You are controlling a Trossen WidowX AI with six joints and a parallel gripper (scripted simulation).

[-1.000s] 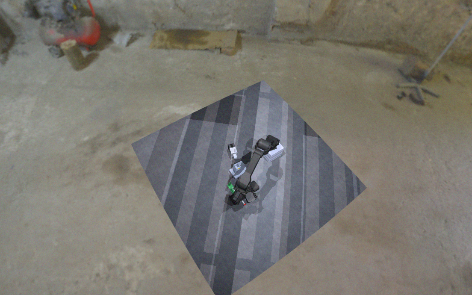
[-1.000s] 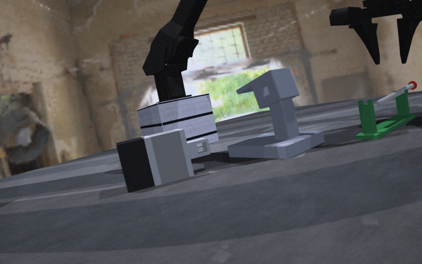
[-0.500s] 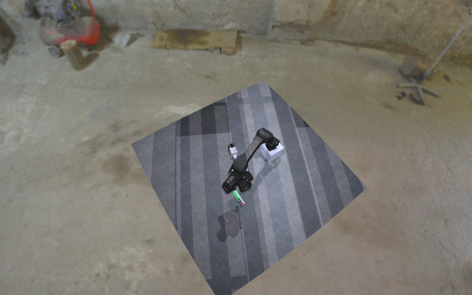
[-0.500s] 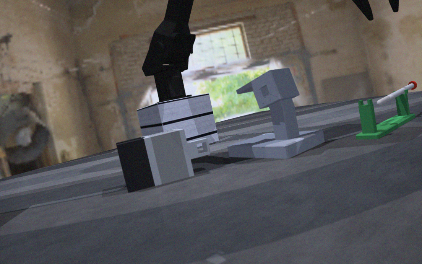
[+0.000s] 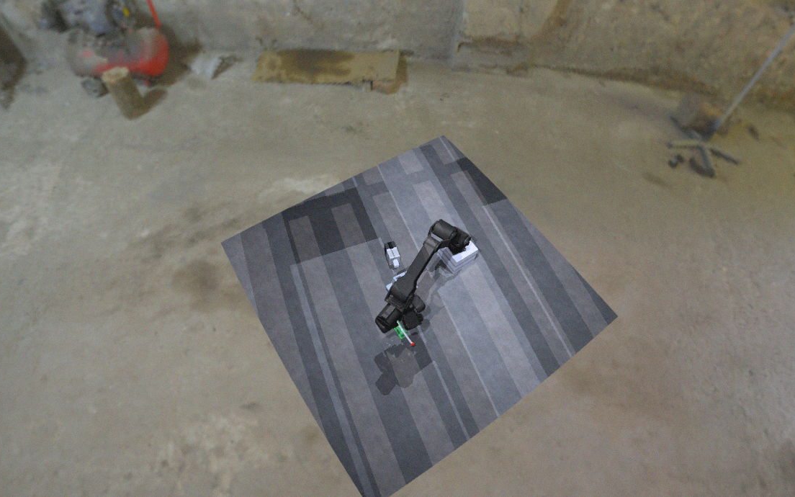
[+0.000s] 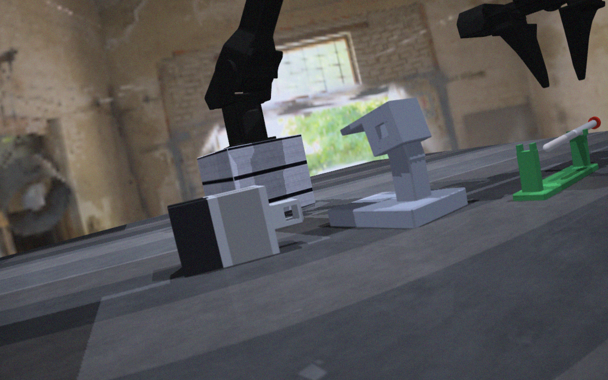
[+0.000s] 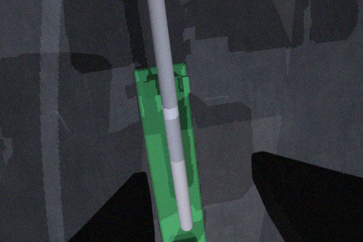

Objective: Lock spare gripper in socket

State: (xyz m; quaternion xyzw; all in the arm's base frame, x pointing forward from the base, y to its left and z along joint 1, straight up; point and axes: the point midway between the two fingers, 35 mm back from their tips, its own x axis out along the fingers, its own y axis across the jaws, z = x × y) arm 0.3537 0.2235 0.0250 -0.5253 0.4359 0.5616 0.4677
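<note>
My gripper tip is now 4 cm to the left of the cradle and 7 cm above it. Also, from my gripper tip: grey mount (8 cm behind, 17 cm to the right, 4 cm below); then spare gripper (10 cm behind, 32 cm to the right, 7 cm below).
</note>
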